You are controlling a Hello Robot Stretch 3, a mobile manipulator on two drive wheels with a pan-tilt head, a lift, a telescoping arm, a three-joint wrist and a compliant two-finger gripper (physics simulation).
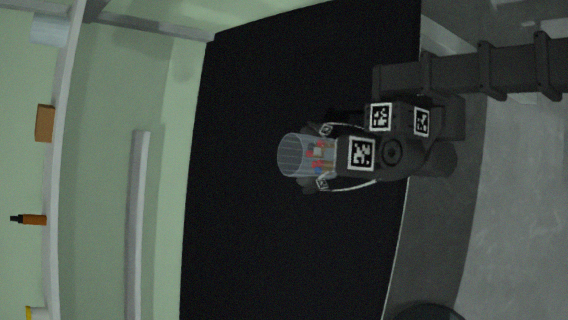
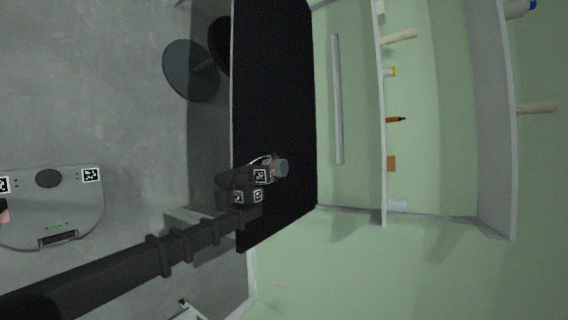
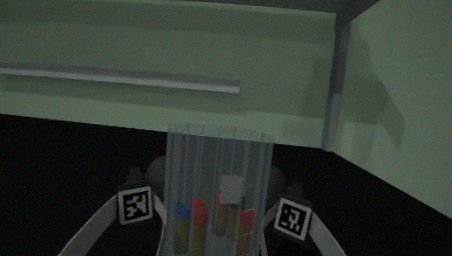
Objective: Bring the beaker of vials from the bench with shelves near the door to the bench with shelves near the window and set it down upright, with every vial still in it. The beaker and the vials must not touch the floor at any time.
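Note:
The clear beaker (image 1: 291, 156) (image 2: 282, 168) (image 3: 215, 150) stands about upright between the fingers of my gripper (image 1: 311, 157) (image 2: 273, 169) (image 3: 216, 180), which is shut on it. Several brown vials (image 1: 325, 164) (image 3: 198, 232) with red, blue and dark caps are inside the beaker, low down; a pale label is on its wall. Beaker and gripper are over the black bench top (image 1: 280, 250) (image 2: 275, 75) (image 3: 75, 165), in from its front edge. The beaker's base is hidden, so I cannot tell whether it touches the bench top.
A grey rail (image 1: 136, 225) (image 2: 338, 100) (image 3: 150, 80) runs along the wall behind the bench. The shelf (image 1: 51, 175) (image 2: 382, 100) above carries a brown box (image 1: 45, 123) (image 2: 391, 163) and an orange bottle (image 1: 34, 219) (image 2: 394, 119). A round stool (image 2: 185, 70) stands by the bench front.

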